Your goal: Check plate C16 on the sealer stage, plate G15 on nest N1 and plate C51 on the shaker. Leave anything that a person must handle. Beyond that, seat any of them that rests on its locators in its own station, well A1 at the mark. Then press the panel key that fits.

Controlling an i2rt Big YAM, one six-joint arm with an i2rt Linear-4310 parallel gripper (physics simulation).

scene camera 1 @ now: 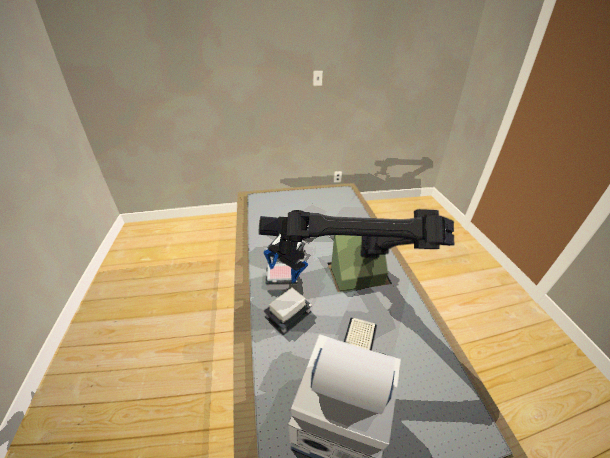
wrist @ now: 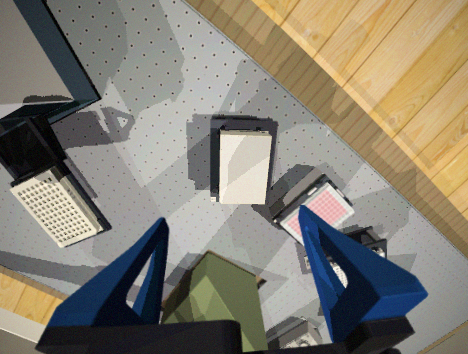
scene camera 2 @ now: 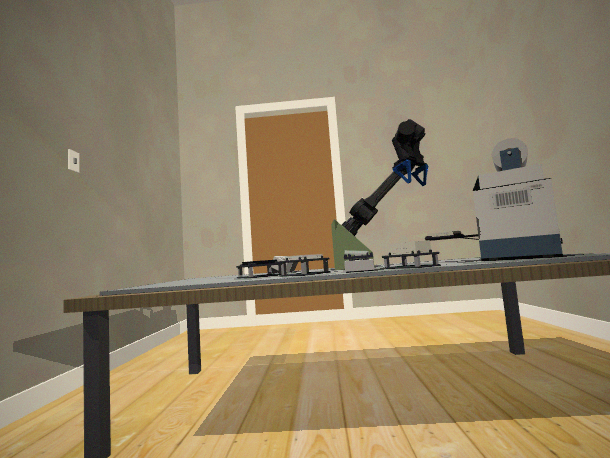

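Note:
My gripper (scene camera 1: 283, 273) (scene camera 2: 417, 183) (wrist: 232, 217) is open and empty, high above the table. In the wrist view a perforated cream plate (wrist: 57, 207) (scene camera 1: 360, 333) lies on the black stage sticking out of the sealer (scene camera 1: 345, 400) (scene camera 2: 517, 215). A plain cream block-like plate (wrist: 245, 167) (scene camera 1: 288, 304) stands on a dark nest (scene camera 2: 410, 258). A pink-welled plate (wrist: 325, 207) (scene camera 1: 280, 272) sits on a low unit (scene camera 2: 359, 263) beside it. Labels, the A1 marks and whether each plate lies level are too small to tell. A panel key cannot be made out.
A green arm mount (scene camera 1: 357, 265) (scene camera 2: 345, 247) (wrist: 220, 285) stands by the table's other long side. Another dark nest (wrist: 367, 237) with a white plate (wrist: 340, 274) is partly behind the right finger. A pale unit (wrist: 300, 335) is cut off at the wrist view's bottom.

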